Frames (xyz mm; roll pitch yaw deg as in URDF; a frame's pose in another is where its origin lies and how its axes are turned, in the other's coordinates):
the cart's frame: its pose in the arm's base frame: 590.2 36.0 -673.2 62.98 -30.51 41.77
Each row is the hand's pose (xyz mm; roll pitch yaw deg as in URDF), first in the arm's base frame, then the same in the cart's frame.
Working: the arm's base frame: its pose in the cart's frame: -58.1 893.0 44.2 -64.43 -24.92 -44.88

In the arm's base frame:
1: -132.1 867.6 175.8 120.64 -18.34 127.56
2: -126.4 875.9 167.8 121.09 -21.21 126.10
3: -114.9 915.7 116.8 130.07 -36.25 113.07
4: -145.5 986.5 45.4 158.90 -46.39 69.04
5: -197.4 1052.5 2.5 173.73 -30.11 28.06
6: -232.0 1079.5 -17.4 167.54 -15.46 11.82
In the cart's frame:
1: 444.2 1145.1 -652.4 134.72 47.41 71.05
2: 448.5 1135.6 -659.9 132.62 44.92 68.20
3: 452.9 1090.6 -707.6 125.60 30.58 52.60
4: 437.6 1058.0 -806.3 115.04 8.02 25.22
5: 420.3 1060.8 -899.0 104.29 -10.67 -5.15
6: 403.5 1068.7 -943.4 96.92 -19.90 -24.62

